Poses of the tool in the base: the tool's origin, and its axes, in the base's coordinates. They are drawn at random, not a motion.
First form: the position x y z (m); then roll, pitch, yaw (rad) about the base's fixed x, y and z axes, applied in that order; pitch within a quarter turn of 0, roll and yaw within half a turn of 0.
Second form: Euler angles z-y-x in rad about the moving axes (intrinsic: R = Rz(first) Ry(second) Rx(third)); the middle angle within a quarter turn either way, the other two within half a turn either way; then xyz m. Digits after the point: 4 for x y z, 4 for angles.
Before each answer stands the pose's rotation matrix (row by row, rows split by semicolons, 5 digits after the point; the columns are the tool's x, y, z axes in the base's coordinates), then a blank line. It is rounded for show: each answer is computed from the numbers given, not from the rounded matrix.
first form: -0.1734, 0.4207, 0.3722, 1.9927, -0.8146, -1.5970
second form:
-0.01798 -0.39197 -0.91980; -0.68592 0.67416 -0.27388; 0.72745 0.62599 -0.28098

-1.5970, -0.8146, 1.9927, -0.1734, 0.4207, 0.3722
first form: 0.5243, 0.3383, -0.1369, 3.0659, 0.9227, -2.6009
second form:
-0.51756 -0.56494 0.64263; -0.31073 0.82387 0.47402; -0.79723 0.04565 -0.60194

-2.6009, 0.9227, 3.0659, 0.5243, 0.3383, -0.1369
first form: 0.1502, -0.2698, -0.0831, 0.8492, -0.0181, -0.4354
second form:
0.90655 0.26630 -0.32749; -0.42170 0.60468 -0.67567; 0.01810 0.75063 0.66048

-0.4354, -0.0181, 0.8492, 0.1502, -0.2698, -0.0831
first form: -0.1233, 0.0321, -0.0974, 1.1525, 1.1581, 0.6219
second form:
0.32599 0.44370 0.83478; 0.23366 0.81781 -0.52592; -0.91604 0.36650 0.16292

0.6219, 1.1581, 1.1525, -0.1233, 0.0321, -0.0974
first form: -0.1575, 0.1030, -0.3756, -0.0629, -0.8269, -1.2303
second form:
0.22614 0.95617 -0.18600; -0.63828 0.28970 0.71321; 0.73584 -0.04257 0.67582

-1.2303, -0.8269, -0.0629, -0.1575, 0.1030, -0.3756
